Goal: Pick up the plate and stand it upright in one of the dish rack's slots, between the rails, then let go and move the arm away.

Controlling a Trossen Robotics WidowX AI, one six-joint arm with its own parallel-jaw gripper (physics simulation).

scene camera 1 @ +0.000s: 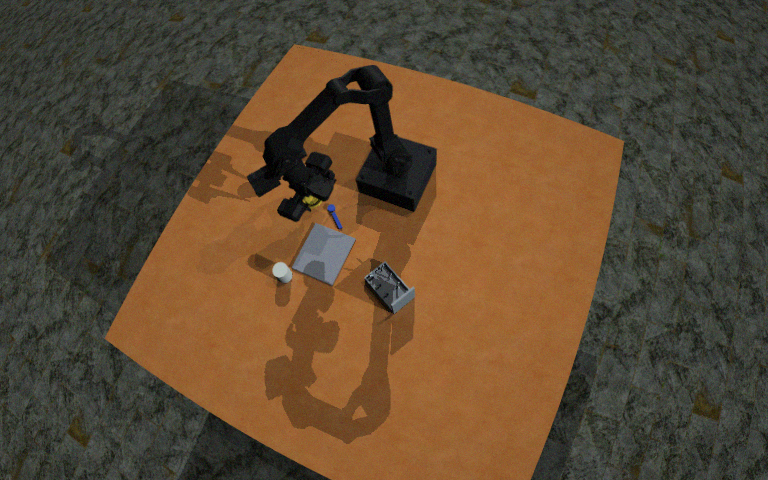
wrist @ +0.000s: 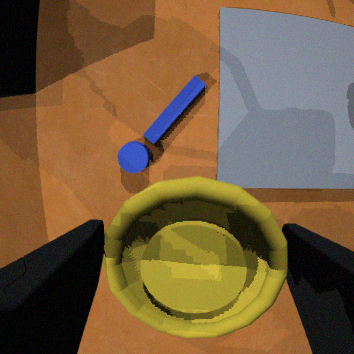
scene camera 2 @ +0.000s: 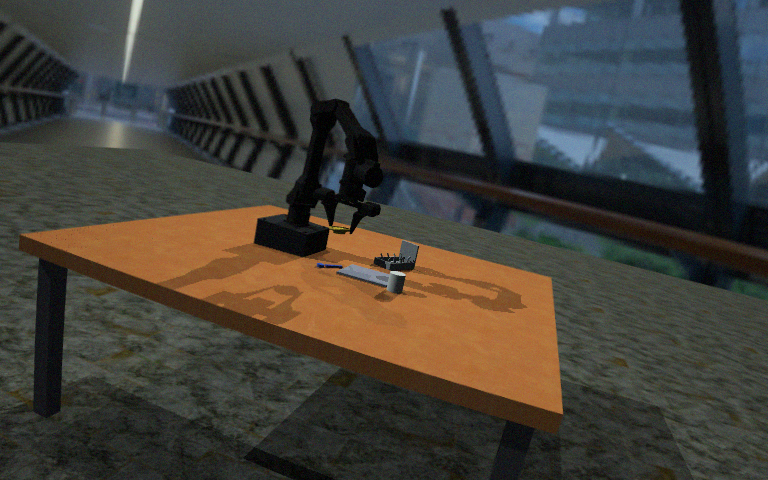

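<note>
The plate (scene camera 1: 312,201) (scene camera 2: 339,229) (wrist: 194,287) is yellow and round with a thick raised rim. My gripper (scene camera 1: 310,198) (scene camera 2: 342,228) (wrist: 194,235) is shut on it, with one finger at each side of the rim. It holds the plate roughly level, above the table and apart from it. The dish rack (scene camera 1: 402,301) (scene camera 2: 409,254) is small and grey, with short upright rails and a tall panel at one end. It stands on the table beyond the grey slab from the gripper. The rack does not show in the wrist view.
A flat grey slab (scene camera 1: 334,244) (scene camera 2: 362,273) (wrist: 285,60) lies between gripper and rack. A blue utensil (scene camera 1: 336,219) (scene camera 2: 331,266) (wrist: 175,110) lies beside it, near the plate. A white cup (scene camera 1: 282,272) (scene camera 2: 396,281) stands at the slab's far corner. The black arm base (scene camera 1: 390,183) (scene camera 2: 291,234) is nearby.
</note>
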